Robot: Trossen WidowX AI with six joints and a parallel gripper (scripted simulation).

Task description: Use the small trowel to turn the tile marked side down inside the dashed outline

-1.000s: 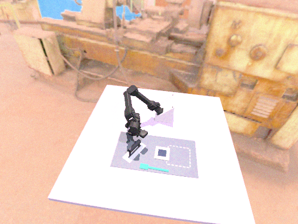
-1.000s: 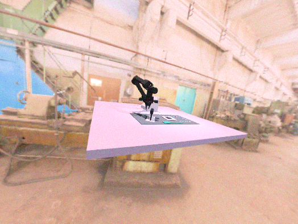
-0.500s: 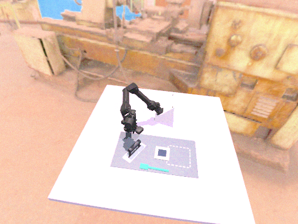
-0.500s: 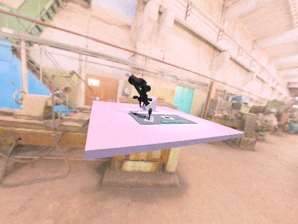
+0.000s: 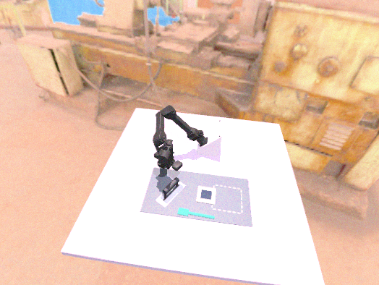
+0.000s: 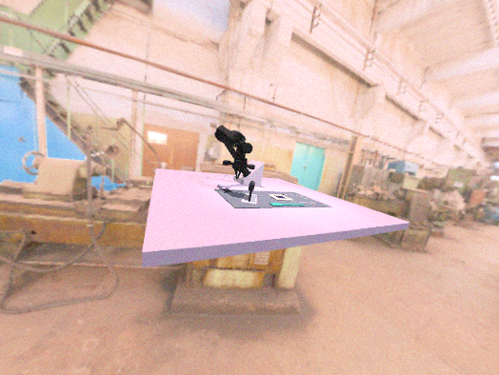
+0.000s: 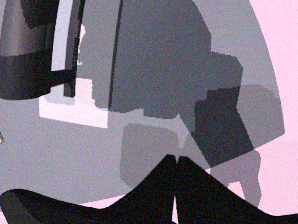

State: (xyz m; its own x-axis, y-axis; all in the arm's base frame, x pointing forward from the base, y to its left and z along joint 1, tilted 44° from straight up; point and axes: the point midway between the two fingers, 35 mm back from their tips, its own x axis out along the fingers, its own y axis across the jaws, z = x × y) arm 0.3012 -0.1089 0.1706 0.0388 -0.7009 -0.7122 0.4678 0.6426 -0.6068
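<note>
My gripper tip is now 100 mm short of the trowel, 50 mm to the right of it and 40 mm above it. Also, from my gripper tip: teal flat tool (240 mm ahead, 190 mm to the left, 80 mm below); then grey mat (210 mm to the left, 100 mm below, 100 mm ahead); then white tile (260 mm to the left, 100 mm ahead, 80 mm below).
</note>
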